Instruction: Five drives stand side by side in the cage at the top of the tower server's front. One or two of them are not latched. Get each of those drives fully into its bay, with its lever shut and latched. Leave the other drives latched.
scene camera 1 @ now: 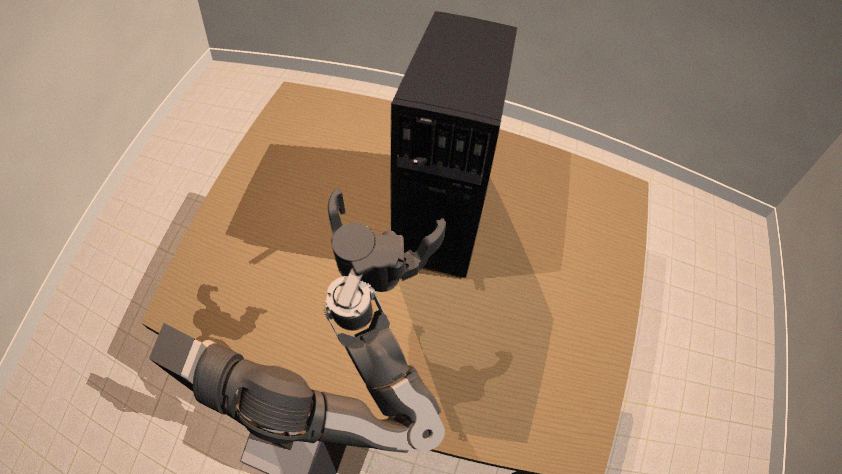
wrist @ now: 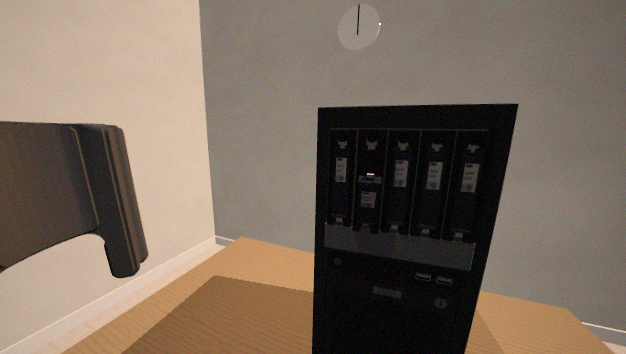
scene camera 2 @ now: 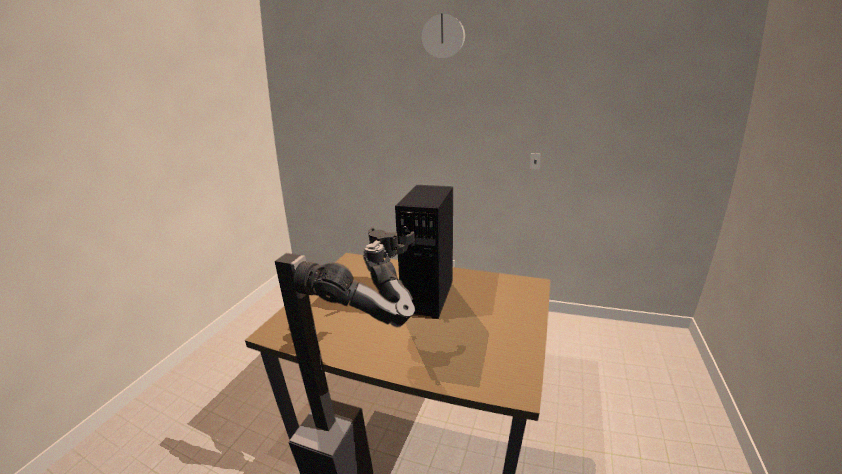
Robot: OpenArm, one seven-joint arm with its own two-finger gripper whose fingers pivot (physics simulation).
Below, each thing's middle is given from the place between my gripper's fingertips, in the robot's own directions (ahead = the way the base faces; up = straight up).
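Black tower server (scene camera 1: 459,74): my hand 320 mm short of it, 30 mm left of it, 200 mm above it.
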